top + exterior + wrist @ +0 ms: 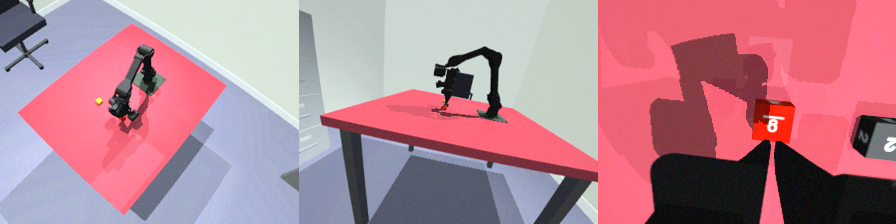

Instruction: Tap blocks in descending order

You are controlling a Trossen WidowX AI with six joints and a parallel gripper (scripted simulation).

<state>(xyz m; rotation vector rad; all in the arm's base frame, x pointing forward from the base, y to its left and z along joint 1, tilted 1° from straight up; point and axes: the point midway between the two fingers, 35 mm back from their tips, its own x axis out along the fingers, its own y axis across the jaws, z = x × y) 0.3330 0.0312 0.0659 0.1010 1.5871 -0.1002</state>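
My gripper tip is now 3 cm above the red block and 1 cm short of it. Round my gripper tip: yellow block 19 cm to the right, 3 cm below; then grey block 10 cm to the right, 3 cm below, 1 cm behind.
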